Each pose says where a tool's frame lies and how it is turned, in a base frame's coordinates. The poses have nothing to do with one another.
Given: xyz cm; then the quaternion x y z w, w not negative.
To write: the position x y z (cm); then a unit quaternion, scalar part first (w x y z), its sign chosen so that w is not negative. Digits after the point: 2 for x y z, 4 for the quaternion.
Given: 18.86 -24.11 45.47 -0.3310 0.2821 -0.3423 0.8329
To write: 18.86 -24.11 45.47 0.8329 -0.3310 0.2821 -0.3423
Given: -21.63 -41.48 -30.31 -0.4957 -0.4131 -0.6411 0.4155
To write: -21.63 -41.48 -30.31 0.4155 -0.4957 -0.4131 -0.6411
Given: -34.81 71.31 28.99 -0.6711 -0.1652 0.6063 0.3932
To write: -34.81 71.31 28.99 0.3932 -0.6711 -0.1652 0.6063
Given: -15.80 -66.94 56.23 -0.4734 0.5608 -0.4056 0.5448
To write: -15.80 -66.94 56.23 0.5448 -0.4734 0.5608 -0.4056
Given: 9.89 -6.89 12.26 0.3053 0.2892 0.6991 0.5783
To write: 9.89 -6.89 12.26 0.5783 0.3053 0.2892 0.6991
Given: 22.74 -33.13 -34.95 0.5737 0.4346 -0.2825 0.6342
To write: 22.74 -33.13 -34.95 0.6342 0.5737 0.4346 -0.2825
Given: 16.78 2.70 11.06 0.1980 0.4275 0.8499 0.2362
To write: 16.78 2.70 11.06 0.2362 0.1980 0.4275 0.8499
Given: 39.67 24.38 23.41 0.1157 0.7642 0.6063 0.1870
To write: 39.67 24.38 23.41 0.1870 0.1157 0.7642 0.6063
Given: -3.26 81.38 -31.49 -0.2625 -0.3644 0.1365 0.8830
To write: -3.26 81.38 -31.49 0.8830 -0.2625 -0.3644 0.1365
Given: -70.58 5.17 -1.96 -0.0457 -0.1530 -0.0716 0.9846
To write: -70.58 5.17 -1.96 0.9846 -0.0457 -0.1530 -0.0716
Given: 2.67 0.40 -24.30 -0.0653 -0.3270 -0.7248 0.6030
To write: 2.67 0.40 -24.30 0.6030 -0.0653 -0.3270 -0.7248
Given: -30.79 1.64 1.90 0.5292 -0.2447 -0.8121 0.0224
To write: -30.79 1.64 1.90 0.0224 0.5292 -0.2447 -0.8121
